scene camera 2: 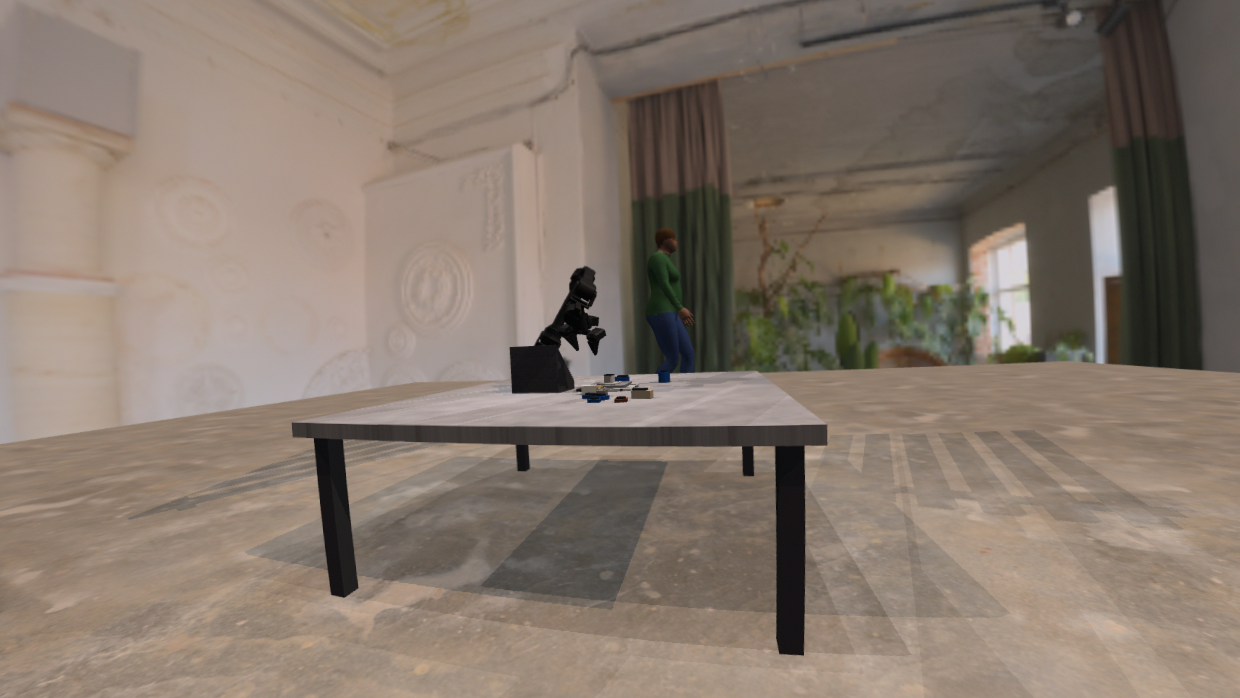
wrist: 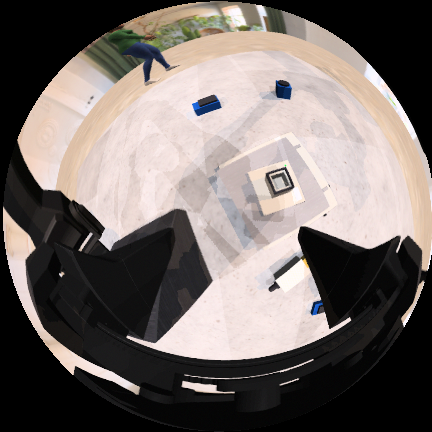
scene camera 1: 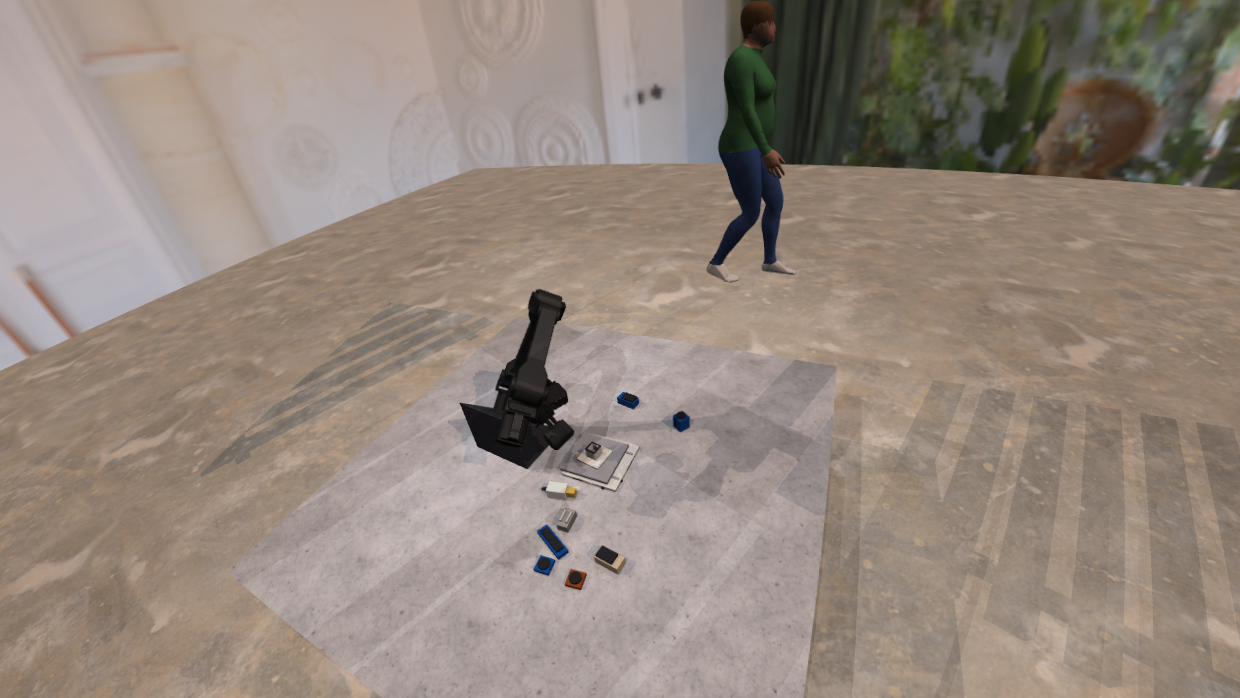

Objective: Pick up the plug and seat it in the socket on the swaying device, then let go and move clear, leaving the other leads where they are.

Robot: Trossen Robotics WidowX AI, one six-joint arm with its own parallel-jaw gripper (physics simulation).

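A white piece with a yellow end and dark stub, seemingly the plug (scene camera 1: 557,489) (wrist: 292,276), lies on the table beside the device. In the wrist view a finger partly covers it. The device is a layered plate (scene camera 1: 615,465) (wrist: 234,173) with a cream block (wrist: 258,189). The block carries a black-rimmed square socket (scene camera 1: 593,449) (wrist: 270,185), its hollow empty in the wrist view. My gripper (scene camera 1: 560,417) (scene camera 2: 583,348) (wrist: 238,233) is open and empty, raised above the table near the device's arm-base side. Whether the device sways cannot be told.
A grey slotted piece (scene camera 1: 566,519), blue strip (scene camera 1: 551,541), blue square (scene camera 1: 544,565), orange square (scene camera 1: 575,579) and tan block (scene camera 1: 609,560) lie front of the device. Two blue blocks (scene camera 1: 628,399) (scene camera 1: 681,421) stand behind it. A person (scene camera 1: 749,112) is beyond the table.
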